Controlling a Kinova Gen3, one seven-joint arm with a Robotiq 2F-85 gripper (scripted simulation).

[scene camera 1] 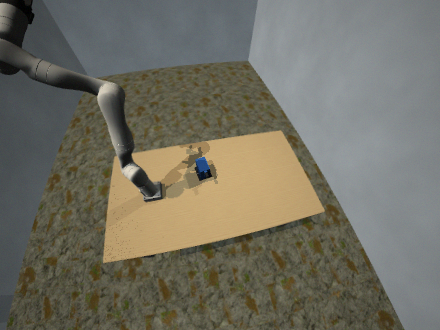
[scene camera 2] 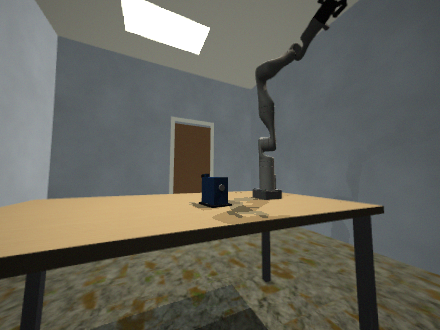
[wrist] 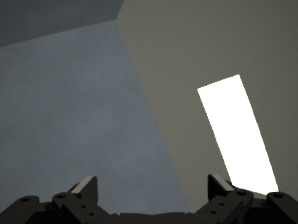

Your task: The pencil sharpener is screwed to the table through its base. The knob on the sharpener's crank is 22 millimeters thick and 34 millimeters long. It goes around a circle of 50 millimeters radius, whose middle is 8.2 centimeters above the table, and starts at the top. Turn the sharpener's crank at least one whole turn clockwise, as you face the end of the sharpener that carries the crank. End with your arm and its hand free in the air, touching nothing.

Labels:
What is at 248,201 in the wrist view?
The gripper.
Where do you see a blue pencil sharpener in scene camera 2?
214,189

